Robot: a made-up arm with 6 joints. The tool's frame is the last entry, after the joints. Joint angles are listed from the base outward. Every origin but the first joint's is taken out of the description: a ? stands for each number. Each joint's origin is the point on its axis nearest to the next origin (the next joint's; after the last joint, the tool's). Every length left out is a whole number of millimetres.
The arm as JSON. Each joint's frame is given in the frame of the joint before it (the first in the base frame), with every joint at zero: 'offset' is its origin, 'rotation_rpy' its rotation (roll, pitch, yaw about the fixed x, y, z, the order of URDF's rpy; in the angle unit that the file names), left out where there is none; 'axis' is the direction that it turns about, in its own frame. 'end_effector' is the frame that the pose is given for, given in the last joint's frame.
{
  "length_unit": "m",
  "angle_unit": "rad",
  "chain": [
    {
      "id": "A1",
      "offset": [
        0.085,
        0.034,
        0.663
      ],
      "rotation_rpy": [
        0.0,
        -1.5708,
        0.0
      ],
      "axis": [
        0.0,
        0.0,
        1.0
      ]
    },
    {
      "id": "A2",
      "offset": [
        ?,
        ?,
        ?
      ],
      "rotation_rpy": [
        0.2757,
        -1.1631,
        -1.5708
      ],
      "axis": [
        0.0,
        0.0,
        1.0
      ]
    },
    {
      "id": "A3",
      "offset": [
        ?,
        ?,
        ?
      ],
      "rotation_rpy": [
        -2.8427,
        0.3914,
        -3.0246
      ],
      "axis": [
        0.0,
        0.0,
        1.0
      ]
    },
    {
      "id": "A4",
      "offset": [
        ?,
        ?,
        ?
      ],
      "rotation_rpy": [
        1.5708,
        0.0,
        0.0
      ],
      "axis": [
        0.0,
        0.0,
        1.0
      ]
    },
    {
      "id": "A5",
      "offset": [
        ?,
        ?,
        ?
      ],
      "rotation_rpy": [
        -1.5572,
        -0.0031,
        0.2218
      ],
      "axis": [
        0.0,
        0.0,
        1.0
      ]
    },
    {
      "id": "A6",
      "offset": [
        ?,
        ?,
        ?
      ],
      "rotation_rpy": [
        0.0,
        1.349,
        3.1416
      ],
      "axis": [
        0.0,
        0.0,
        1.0
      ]
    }
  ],
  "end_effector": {
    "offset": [
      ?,
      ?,
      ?
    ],
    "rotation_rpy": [
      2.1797,
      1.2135,
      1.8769
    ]
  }
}
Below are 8 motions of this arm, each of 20 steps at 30 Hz.
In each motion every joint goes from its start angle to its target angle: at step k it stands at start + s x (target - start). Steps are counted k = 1, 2, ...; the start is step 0. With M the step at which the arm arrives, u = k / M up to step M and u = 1 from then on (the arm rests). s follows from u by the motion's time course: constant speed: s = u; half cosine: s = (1 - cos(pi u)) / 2; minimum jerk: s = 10 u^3 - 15 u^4 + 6 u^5.
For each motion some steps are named. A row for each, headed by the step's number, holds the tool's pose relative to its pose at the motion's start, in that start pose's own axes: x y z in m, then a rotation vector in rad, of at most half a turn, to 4 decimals.
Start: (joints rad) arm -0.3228 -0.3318 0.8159 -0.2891 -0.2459 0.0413
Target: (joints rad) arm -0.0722 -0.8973 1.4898 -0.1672 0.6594 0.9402
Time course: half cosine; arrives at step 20
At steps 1, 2, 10, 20:
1: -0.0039 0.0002 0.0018 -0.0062 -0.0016 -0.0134
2: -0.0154 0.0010 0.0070 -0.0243 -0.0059 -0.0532
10: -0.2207 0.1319 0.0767 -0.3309 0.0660 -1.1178
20: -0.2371 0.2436 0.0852 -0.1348 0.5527 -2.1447

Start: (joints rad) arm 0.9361 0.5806 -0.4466 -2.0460 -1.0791 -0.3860
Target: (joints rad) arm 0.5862 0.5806 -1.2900 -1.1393 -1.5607 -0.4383
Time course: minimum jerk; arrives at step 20
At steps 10, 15, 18, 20:
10: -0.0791 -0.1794 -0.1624 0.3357 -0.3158 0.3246
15: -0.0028 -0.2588 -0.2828 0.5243 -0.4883 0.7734
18: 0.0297 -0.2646 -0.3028 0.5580 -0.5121 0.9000
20: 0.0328 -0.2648 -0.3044 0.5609 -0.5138 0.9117

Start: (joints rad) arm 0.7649 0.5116 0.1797 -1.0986 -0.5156 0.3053
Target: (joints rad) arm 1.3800 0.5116 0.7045 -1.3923 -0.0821 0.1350
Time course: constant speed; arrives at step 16
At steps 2, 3, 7, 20:
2: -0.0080 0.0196 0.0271 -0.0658 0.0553 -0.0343
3: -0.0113 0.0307 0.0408 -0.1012 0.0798 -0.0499
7: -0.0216 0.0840 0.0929 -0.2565 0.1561 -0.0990
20: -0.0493 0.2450 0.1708 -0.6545 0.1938 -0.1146

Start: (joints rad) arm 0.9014 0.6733 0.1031 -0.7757 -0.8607 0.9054
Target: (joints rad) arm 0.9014 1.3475 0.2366 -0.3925 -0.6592 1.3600
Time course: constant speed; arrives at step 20
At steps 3, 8, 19, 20:
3: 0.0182 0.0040 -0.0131 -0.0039 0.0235 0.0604
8: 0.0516 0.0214 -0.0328 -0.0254 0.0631 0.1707
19: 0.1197 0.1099 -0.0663 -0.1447 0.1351 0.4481
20: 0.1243 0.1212 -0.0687 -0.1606 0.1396 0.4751

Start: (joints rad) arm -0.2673 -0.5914 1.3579 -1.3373 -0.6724 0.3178
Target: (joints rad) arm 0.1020 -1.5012 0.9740 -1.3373 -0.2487 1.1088
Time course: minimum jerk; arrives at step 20
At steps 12, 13, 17, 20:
12: 0.0685 0.1870 0.0782 -0.5074 0.3359 -0.7719
13: 0.0890 0.2039 0.0807 -0.5521 0.3923 -0.8657
17: 0.1483 0.2331 0.0821 -0.6432 0.5524 -1.1006
20: 0.1564 0.2353 0.0819 -0.6523 0.5746 -1.1301

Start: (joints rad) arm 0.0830 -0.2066 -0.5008 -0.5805 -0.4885 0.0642
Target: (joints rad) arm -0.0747 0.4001 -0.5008 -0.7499 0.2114 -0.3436
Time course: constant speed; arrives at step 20
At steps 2, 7, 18, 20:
2: -0.0156 0.0013 -0.0118 0.0539 -0.0285 -0.0120
7: -0.0565 0.0052 -0.0433 0.1906 -0.1026 -0.0405
18: -0.1501 0.0165 -0.1242 0.5008 -0.2742 -0.0987
20: -0.1668 0.0190 -0.1405 0.5585 -0.3059 -0.1093

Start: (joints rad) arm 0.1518 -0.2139 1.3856 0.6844 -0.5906 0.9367
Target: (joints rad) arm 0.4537 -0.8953 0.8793 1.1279 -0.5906 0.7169
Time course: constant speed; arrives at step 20
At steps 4, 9, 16, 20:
4: 0.0506 -0.0141 -0.0240 0.1134 -0.0129 0.0568
9: 0.1184 -0.0219 -0.0447 0.2471 -0.0358 0.1351
16: 0.2195 -0.0156 -0.0498 0.4147 -0.0754 0.2588
20: 0.2780 -0.0039 -0.0379 0.4982 -0.0993 0.3365

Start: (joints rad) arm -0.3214 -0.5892 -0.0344 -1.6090 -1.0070 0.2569
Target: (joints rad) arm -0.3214 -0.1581 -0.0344 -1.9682 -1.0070 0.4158
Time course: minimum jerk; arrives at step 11
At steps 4, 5, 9, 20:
4: -0.0517 0.0308 0.0552 -0.0711 -0.0926 0.0464
5: -0.0905 0.0475 0.0857 -0.1140 -0.1532 0.0686
9: -0.2551 0.0892 0.1609 -0.2513 -0.3750 0.1055
20: -0.2706 0.0915 0.1648 -0.2620 -0.3942 0.1058

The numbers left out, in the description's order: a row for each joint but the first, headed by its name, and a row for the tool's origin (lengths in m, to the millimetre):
A2: 0.178 -0.361 0.0
A3: 0.188 -0.213 0.0
A4: -0.03 -0.007 0.0
A5: 0.239 -0.269 0.0
A6: 0.157 0.048 0.0
tool: 0.125 -0.264 0.0

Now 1 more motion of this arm.
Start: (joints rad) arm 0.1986 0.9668 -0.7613 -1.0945 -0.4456 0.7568
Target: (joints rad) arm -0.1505 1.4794 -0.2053 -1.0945 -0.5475 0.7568
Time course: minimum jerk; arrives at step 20
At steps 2, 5, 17, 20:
2: 0.0000 0.0007 0.0004 -0.0014 -0.0006 0.0006
5: 0.0003 0.0082 0.0048 -0.0169 -0.0071 0.0078
17: -0.0049 0.0871 0.0414 -0.2041 -0.0634 0.0926
20: -0.0054 0.0899 0.0422 -0.2112 -0.0650 0.0955

